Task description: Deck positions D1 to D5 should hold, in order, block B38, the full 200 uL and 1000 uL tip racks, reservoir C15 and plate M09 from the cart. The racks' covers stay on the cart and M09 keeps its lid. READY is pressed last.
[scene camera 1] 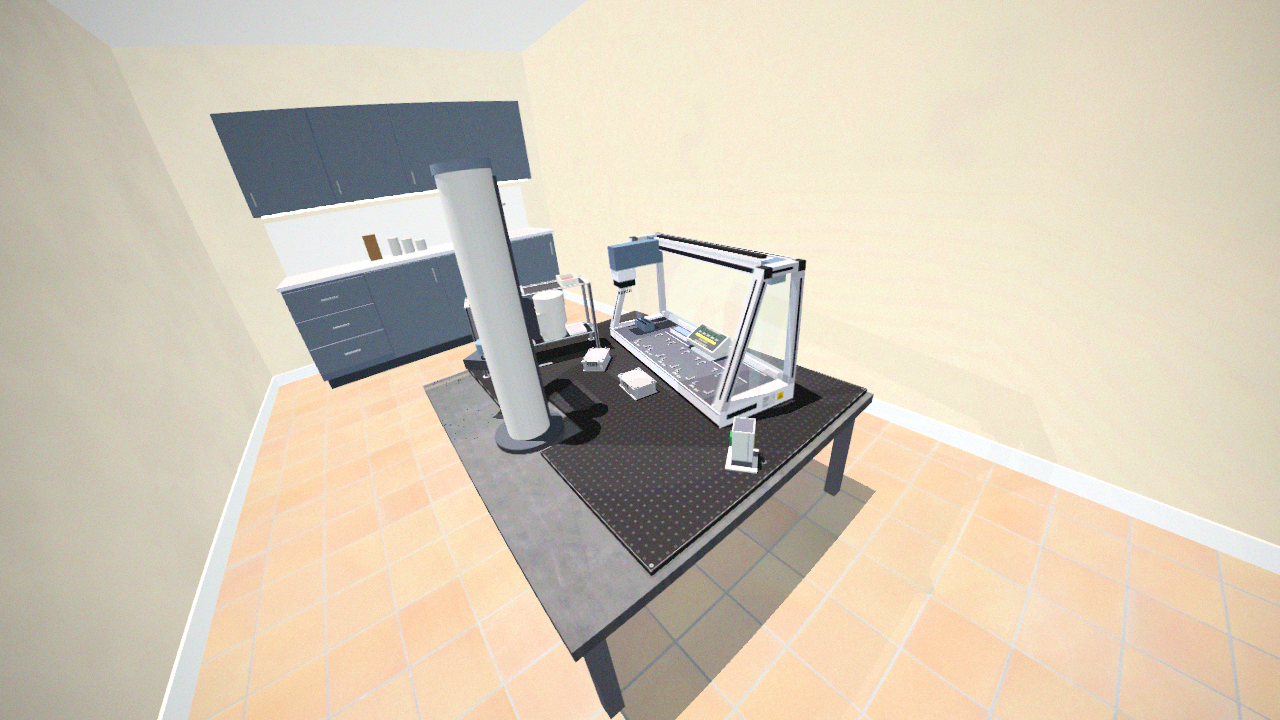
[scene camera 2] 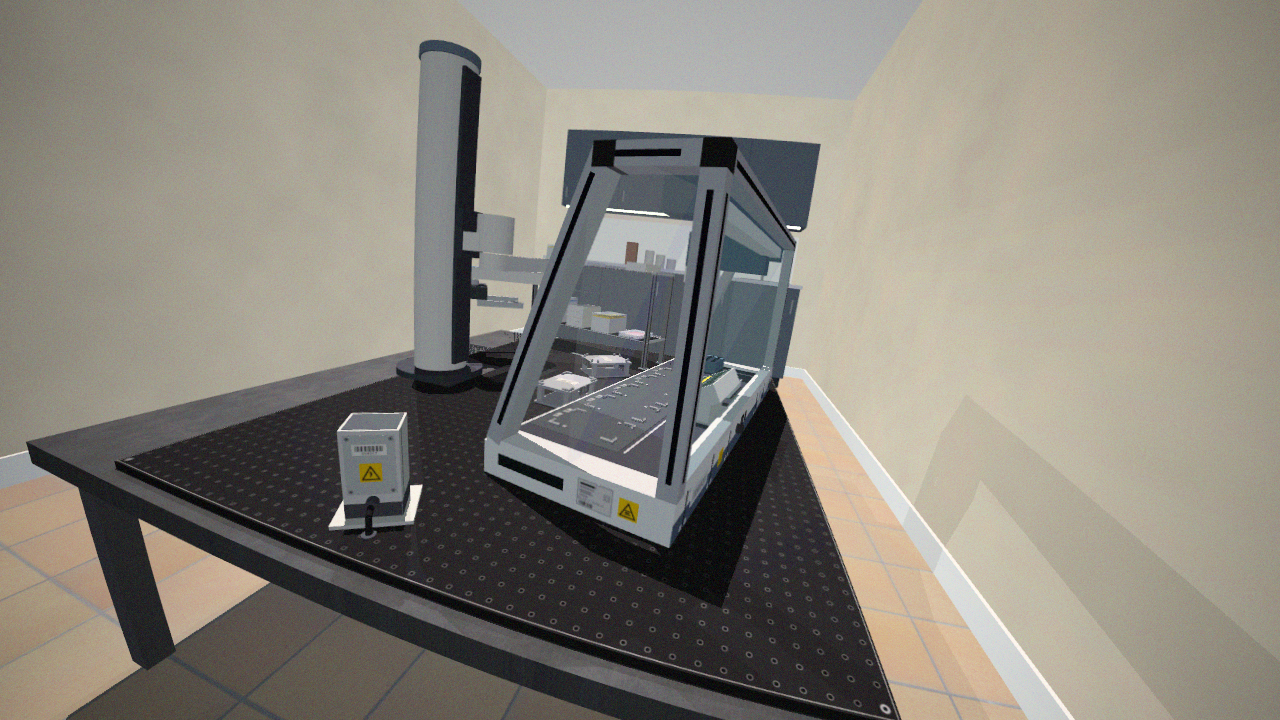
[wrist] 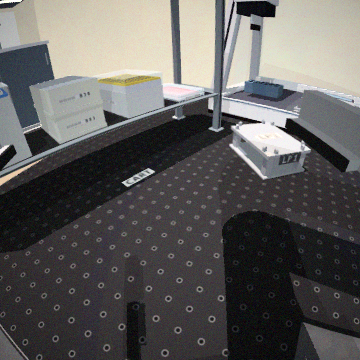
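Observation:
My gripper [scene camera 2: 501, 302] [wrist: 148, 113] is open, with nothing between its fingers, high over the bench in front of the cart [wrist: 218, 75] [scene camera 1: 590, 313]. In the wrist view, two pale blocks [wrist: 70, 110] are stacked on the cart; the upper label looks like B38 but is blurred. Right of them stand a yellow-topped tip rack [wrist: 131, 97] [scene camera 2: 608, 322] under a clear cover and a flat pinkish plate [wrist: 182, 91] [scene camera 2: 637, 334]. A white box with a blue mark [wrist: 11, 122] is cut off at left. Corner brackets show on the deck [scene camera 1: 671, 358]. The panel [scene camera 1: 708, 338] stands behind it.
The LP1 stand [wrist: 270, 147] [scene camera 1: 596, 359] is right of the cart; a second white stand [scene camera 1: 637, 383] [scene camera 2: 565, 385] is nearer the deck. A blue block [wrist: 263, 88] [scene camera 1: 644, 324] sits at the deck's far end. Frame posts [scene camera 2: 702, 313] surround the deck. A grey device [scene camera 2: 373, 461] stands near the bench edge.

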